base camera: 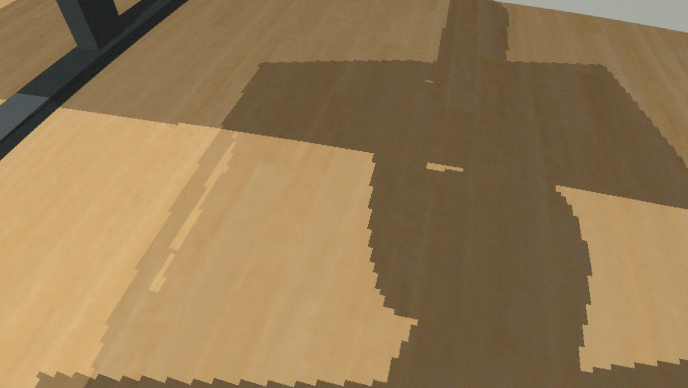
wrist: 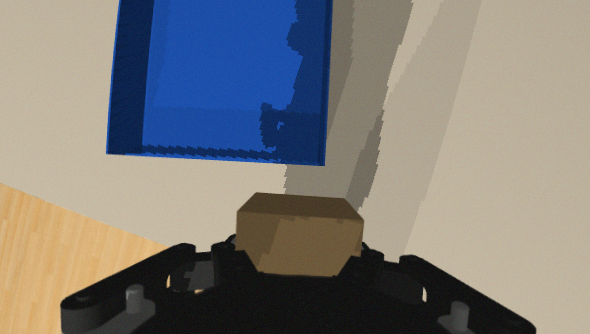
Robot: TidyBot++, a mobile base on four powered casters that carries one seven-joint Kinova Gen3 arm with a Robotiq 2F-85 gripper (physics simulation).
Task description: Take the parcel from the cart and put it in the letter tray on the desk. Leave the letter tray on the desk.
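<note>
In the wrist view my gripper is shut on the parcel, a brown box held between the fingers at the bottom centre. The letter tray, blue with low walls, lies on the pale desk top at the upper middle of the wrist view; its far end is cut off by the frame. The part of its inside that shows is empty. In this view the parcel is just below the tray's near edge, over the desk top. The cart does not show in either view.
The desk's edge runs across the lower left of the wrist view, with wooden floor beyond it. In the base camera view a dark metal leg and foot bar stand on the floor at the upper left. A pale wall shows at the upper right.
</note>
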